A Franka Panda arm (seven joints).
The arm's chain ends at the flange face. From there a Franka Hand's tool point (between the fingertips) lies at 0.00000 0.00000 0.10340 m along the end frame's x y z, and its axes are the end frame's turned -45 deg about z.
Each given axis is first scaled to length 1.
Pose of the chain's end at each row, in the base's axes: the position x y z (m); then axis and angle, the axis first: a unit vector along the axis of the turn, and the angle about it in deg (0 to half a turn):
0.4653, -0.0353, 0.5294, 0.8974, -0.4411, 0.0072, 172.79
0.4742, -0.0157, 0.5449, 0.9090, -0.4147, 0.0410, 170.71
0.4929, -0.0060, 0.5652, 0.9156, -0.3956, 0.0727, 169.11
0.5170, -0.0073, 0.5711, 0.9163, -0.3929, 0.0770, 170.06
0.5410, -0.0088, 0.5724, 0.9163, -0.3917, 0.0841, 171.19
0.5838, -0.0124, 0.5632, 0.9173, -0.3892, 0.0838, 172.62
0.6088, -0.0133, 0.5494, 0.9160, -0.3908, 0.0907, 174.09
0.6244, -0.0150, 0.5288, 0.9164, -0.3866, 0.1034, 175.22
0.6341, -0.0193, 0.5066, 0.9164, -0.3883, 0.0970, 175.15
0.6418, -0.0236, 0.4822, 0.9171, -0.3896, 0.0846, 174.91
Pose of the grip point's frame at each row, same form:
0.4609, -0.0476, 0.4268, 0.9978, -0.0641, -0.0175, 173.02
0.4749, -0.0344, 0.4432, 0.9994, -0.0353, 0.0068, 169.62
0.4988, -0.0298, 0.4647, 0.9994, -0.0151, 0.0308, 166.75
0.5245, -0.0299, 0.4705, 0.9992, -0.0124, 0.0379, 167.44
0.5506, -0.0301, 0.4717, 0.9988, -0.0113, 0.0483, 168.17
0.5945, -0.0313, 0.4621, 0.9986, -0.0086, 0.0529, 169.50
0.6218, -0.0304, 0.4482, 0.9979, -0.0105, 0.0642, 170.56
0.6406, -0.0311, 0.4280, 0.9968, -0.0065, 0.0797, 171.05
0.6491, -0.0351, 0.4055, 0.9973, -0.0081, 0.0736, 171.26
0.6542, -0.0388, 0.3807, 0.9981, -0.0090, 0.0613, 171.59

